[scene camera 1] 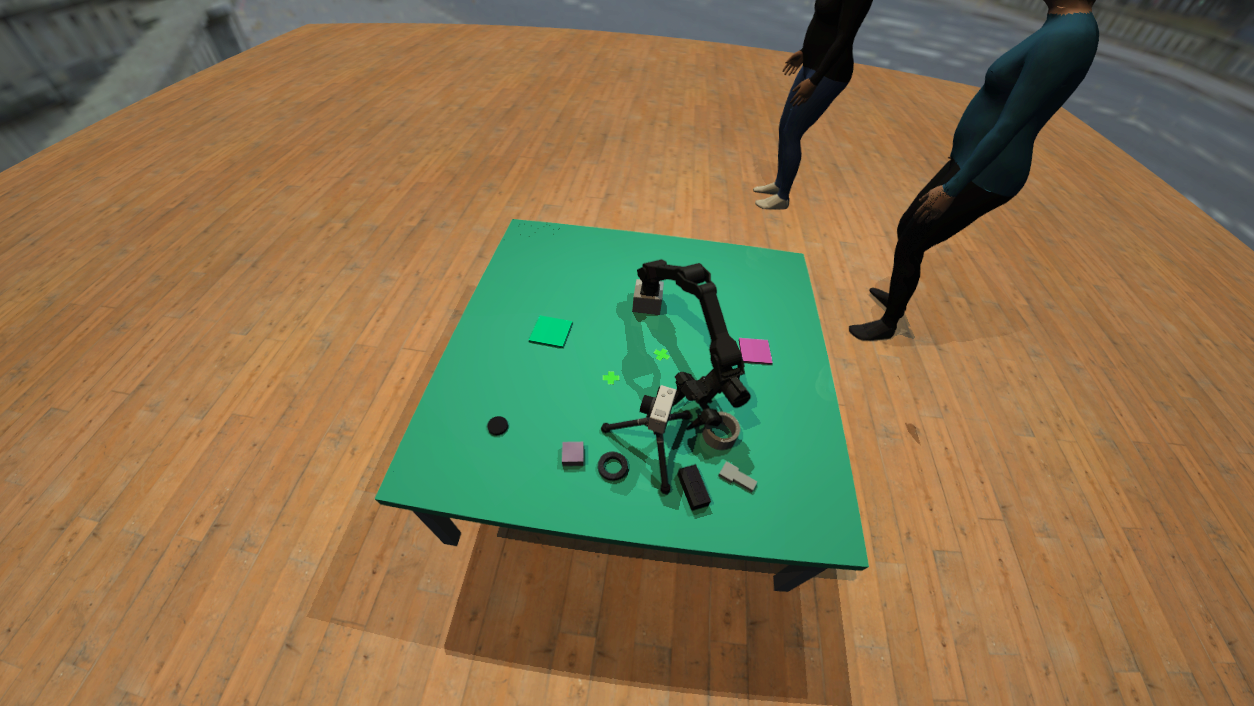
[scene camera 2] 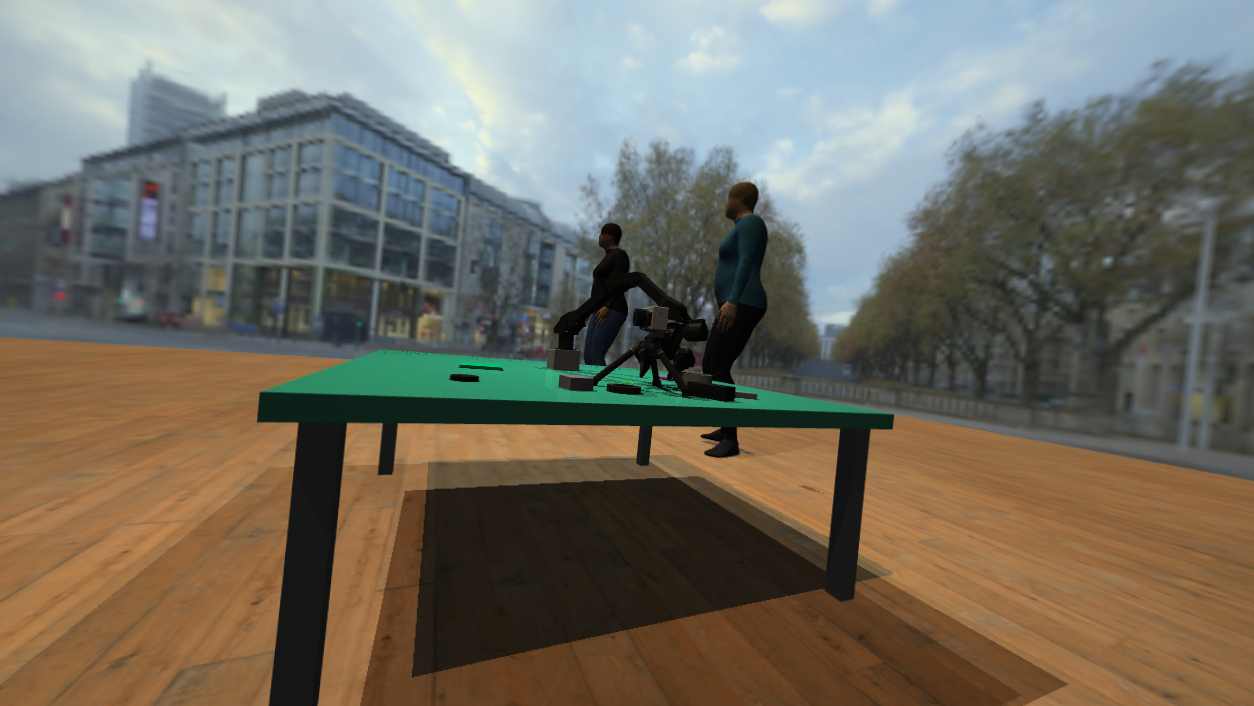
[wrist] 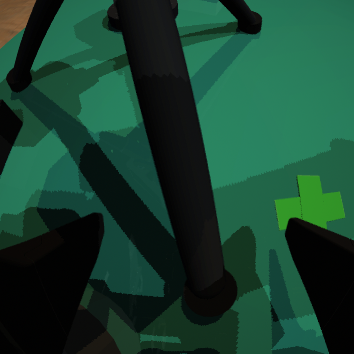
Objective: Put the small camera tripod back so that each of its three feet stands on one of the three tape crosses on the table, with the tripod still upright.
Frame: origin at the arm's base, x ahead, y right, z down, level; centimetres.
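Seen in the pictures: gripper, between the fingertips: (scene camera 1: 679,417) (scene camera 2: 653,378) (wrist: 199,226); arm's base, origin of its link: (scene camera 1: 650,289) (scene camera 2: 565,349).
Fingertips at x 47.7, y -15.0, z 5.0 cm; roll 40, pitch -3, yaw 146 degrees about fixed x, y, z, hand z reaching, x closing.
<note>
Pixels of each thing's middle, then the offset from my fingertips to it. "pt": a spot on its surface instead.
- green cross, middle of its body: (wrist: 312,209) dx -5.6, dy +5.3, dz +2.4 cm
- grey-brown ring, middle of its body: (scene camera 1: 721,430) (scene camera 2: 694,381) dx +2.2, dy -12.5, dz +0.1 cm
- black block, middle of its body: (scene camera 2: 710,390) (scene camera 1: 693,487) dx +20.5, dy -5.9, dz +0.7 cm
- grey piece, middle of its body: (scene camera 2: 737,394) (scene camera 1: 738,477) dx +15.2, dy -18.1, dz +1.7 cm
- black ring, middle of its body: (wrist: 142,9) (scene camera 2: 623,388) (scene camera 1: 612,466) dx +17.8, dy +16.5, dz +1.7 cm
- mauve block, middle of its body: (scene camera 2: 576,382) (scene camera 1: 572,453) dx +16.6, dy +27.9, dz +1.1 cm
- black disc, middle of its body: (scene camera 2: 464,377) (scene camera 1: 497,425) dx +11.7, dy +51.5, dz +2.0 cm
- green square, a spot on its surface: (scene camera 1: 551,331) pt dx -26.8, dy +45.7, dz +1.5 cm
- pink square, a spot on its surface: (scene camera 1: 756,351) pt dx -32.1, dy -24.3, dz +1.5 cm
The small tripod (scene camera 1: 662,460) (scene camera 2: 617,363) (wrist: 170,125) stands upright with a grey camera (scene camera 1: 662,407) (scene camera 2: 656,320) on top. Two tape crosses, one (scene camera 1: 661,354) nearer the arm's base and one (scene camera 1: 610,377) to its left, lie bare behind the tripod. The third cross cannot be made out in scene camera 1. In the wrist view one green cross (wrist: 320,202) lies right of the nearest tripod foot, its lower edge partly covered by the right fingertip. My gripper (scene camera 1: 687,404) (wrist: 199,226) is open. In the wrist view that leg passes between the spread fingers; contact cannot be told.
A grey-brown ring (scene camera 1: 733,438) lies beside the gripper. A black block (scene camera 1: 694,487), grey piece (scene camera 1: 737,477), black ring (scene camera 1: 601,470) and mauve block (scene camera 1: 572,453) lie near the feet. A black disc (scene camera 1: 497,425) and green square (scene camera 1: 551,331) lie left, a pink square (scene camera 1: 756,351) right.
</note>
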